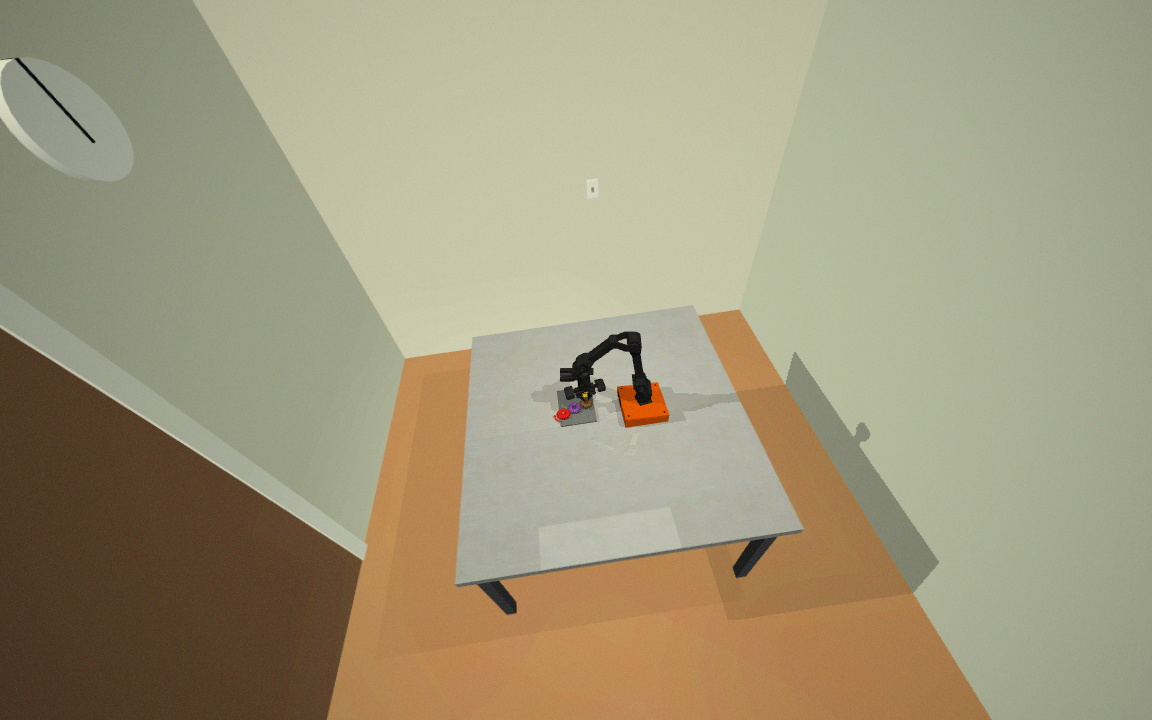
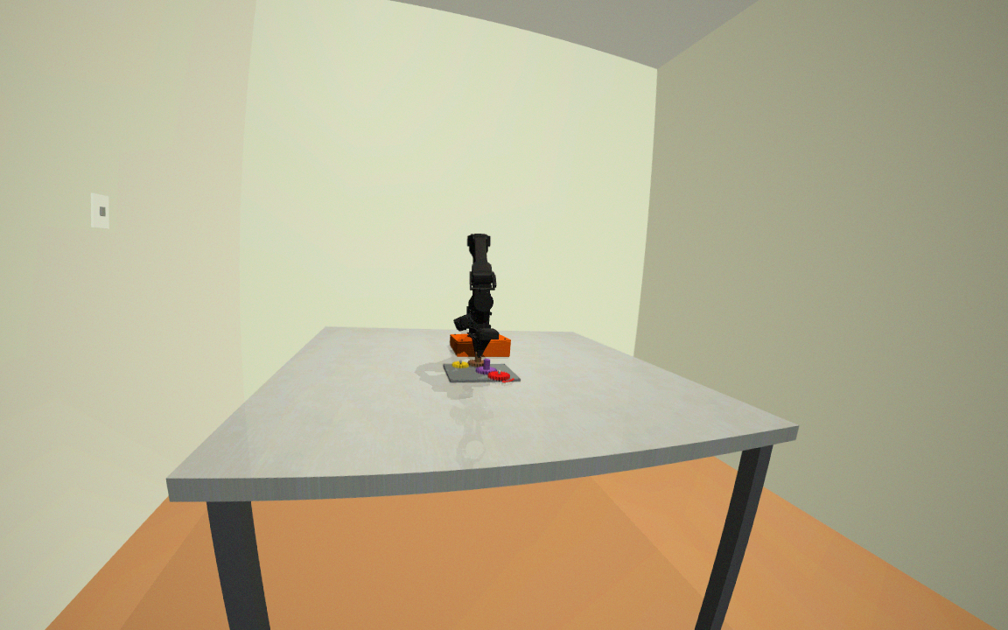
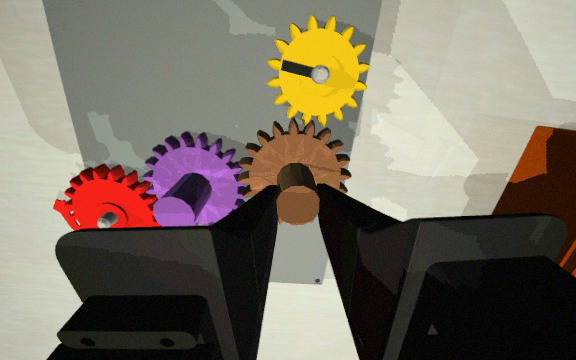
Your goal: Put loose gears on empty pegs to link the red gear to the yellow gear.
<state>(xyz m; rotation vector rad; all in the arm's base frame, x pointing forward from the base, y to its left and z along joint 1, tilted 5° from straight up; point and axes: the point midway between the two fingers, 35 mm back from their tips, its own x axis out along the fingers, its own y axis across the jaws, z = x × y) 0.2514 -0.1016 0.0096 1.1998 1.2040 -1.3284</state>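
My gripper tip is now 10 mm above the brown gear. The rest, counted from my gripper tip: purple gear (60 mm ahead, 20 mm below); then red gear (120 mm ahead, 20 mm to the left, 30 mm below); then yellow gear (20 mm behind, 50 mm to the right, 30 mm below).
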